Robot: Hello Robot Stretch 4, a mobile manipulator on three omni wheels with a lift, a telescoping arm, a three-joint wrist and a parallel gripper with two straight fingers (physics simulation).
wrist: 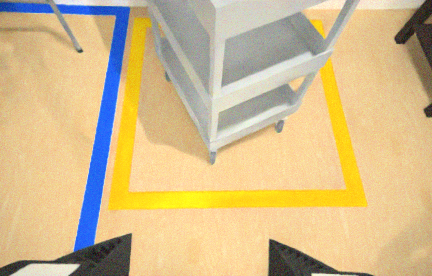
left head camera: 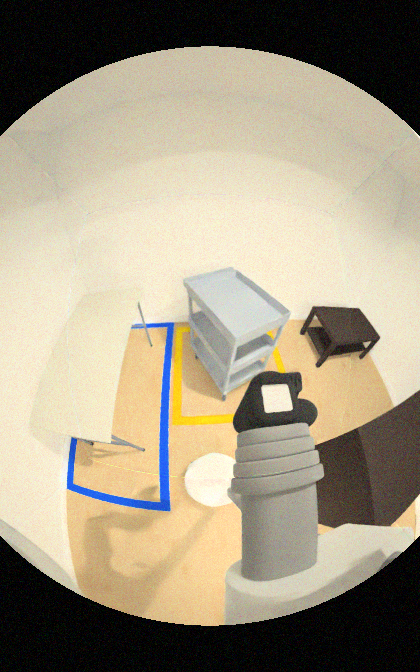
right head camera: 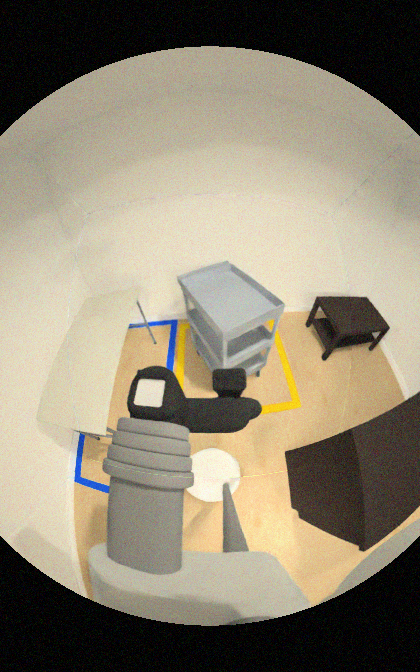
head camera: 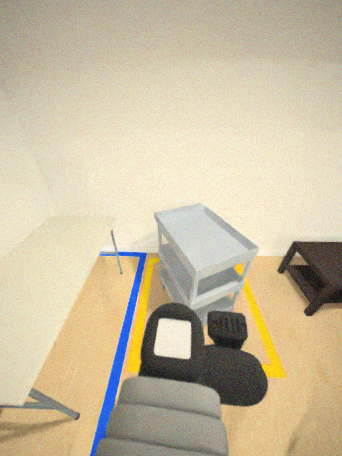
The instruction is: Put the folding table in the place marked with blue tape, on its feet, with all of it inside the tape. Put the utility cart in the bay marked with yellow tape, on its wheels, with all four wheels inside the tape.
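Places are measured from the robot's base along level axes (x right, y ahead, z up), in metres.
Where they show: gripper, between the fingertips: (wrist: pixel 200 257).
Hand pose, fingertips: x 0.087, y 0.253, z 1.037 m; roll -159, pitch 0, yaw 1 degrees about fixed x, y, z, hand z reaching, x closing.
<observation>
After its pixels a point has its place.
The pale folding table (head camera: pixel 55 280) @(x -0.721, y 0.645, z 0.710 m) (left head camera: pixel 95 360) (right head camera: pixel 90 360) stands upright at the left; its top hides the left side of the blue tape (head camera: pixel 126 330) @(x -0.432, y 0.725, z -0.026 m) (left head camera: pixel 165 415) (wrist: pixel 104 125) @(x -0.449, y 0.861, z -0.026 m), and the feet that show are on floor inside it. The grey utility cart (head camera: pixel 205 240) @(x 0.161, y 1.045, z 0.767 m) (left head camera: pixel 240 305) (right head camera: pixel 230 300) (wrist: pixel 215 75) @(x 0.088, y 0.709, z 0.621 m) stands upright, turned at an angle, in the yellow tape (head camera: pixel 144 300) @(x -0.342, y 1.015, z -0.026 m) (left head camera: pixel 177 380) (wrist: pixel 235 199) @(x 0.210, y 0.529, z -0.026 m). Three wheels show inside the tape in the wrist view; the fourth is hidden. My gripper (wrist: pixel 200 257) @(x 0.087, y 0.253, z 1.037 m) is open and empty, apart from the cart; the wrist hides its fingers in the head views.
A low dark brown table (head camera: pixel 325 265) @(x 1.269, y 1.243, z 0.423 m) (left head camera: pixel 345 322) (right head camera: pixel 352 315) stands right of the yellow bay by the back wall. A large dark brown piece (left head camera: pixel 345 475) (right head camera: pixel 325 490) is close on the right. A round white disc (left head camera: pixel 207 480) (right head camera: pixel 215 470) shows below my arm.
</observation>
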